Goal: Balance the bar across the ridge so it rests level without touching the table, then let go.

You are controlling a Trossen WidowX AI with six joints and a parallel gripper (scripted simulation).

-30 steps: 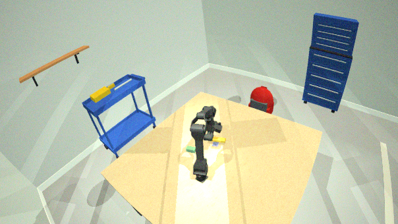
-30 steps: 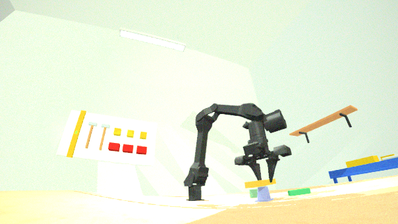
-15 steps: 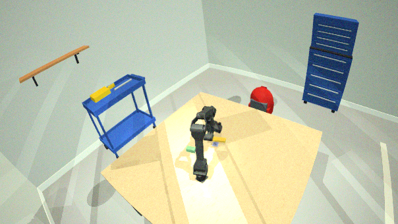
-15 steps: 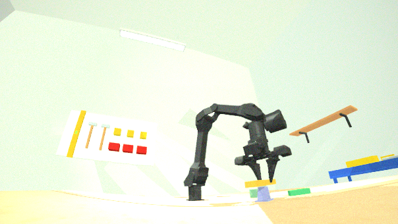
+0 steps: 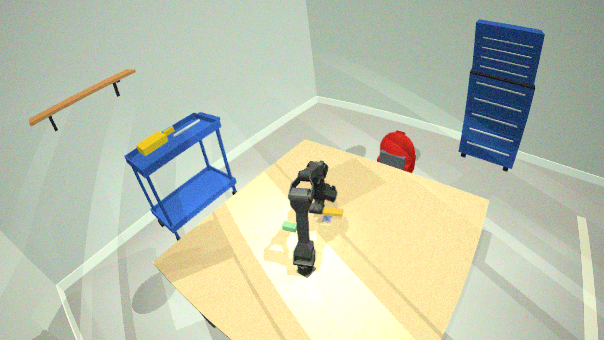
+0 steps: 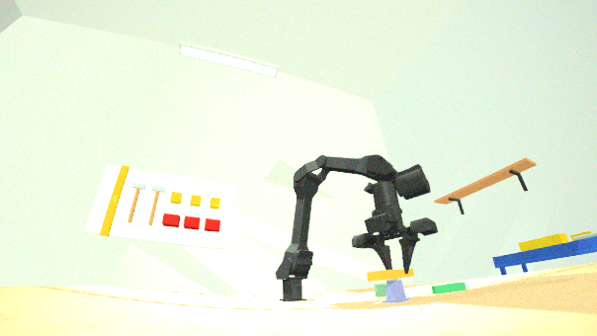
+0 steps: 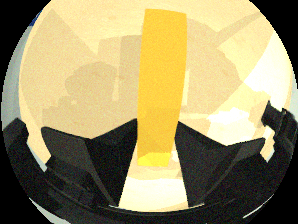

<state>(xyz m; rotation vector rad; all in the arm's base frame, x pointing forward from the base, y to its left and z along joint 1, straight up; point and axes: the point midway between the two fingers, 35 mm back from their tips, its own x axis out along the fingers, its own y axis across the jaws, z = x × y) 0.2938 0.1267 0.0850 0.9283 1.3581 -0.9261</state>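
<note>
Now: the yellow bar 3 cm to the right of my gripper tip and 1 cm ahead of it.
</note>
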